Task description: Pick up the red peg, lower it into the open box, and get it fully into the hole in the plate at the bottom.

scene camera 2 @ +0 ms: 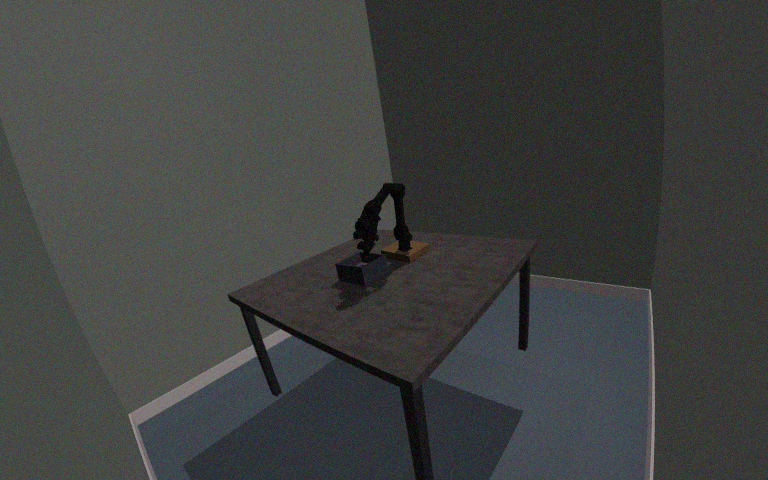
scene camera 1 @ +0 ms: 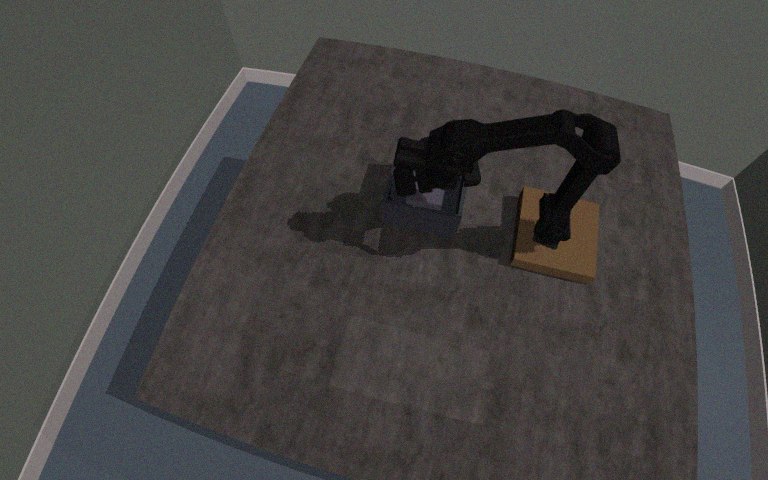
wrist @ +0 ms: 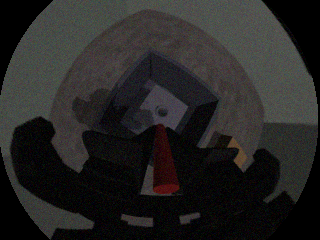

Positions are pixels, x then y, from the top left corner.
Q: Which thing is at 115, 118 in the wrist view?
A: A dark box.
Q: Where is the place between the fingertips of my gripper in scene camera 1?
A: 430, 185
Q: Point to a pale plate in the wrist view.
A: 157, 100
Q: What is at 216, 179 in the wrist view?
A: My gripper.
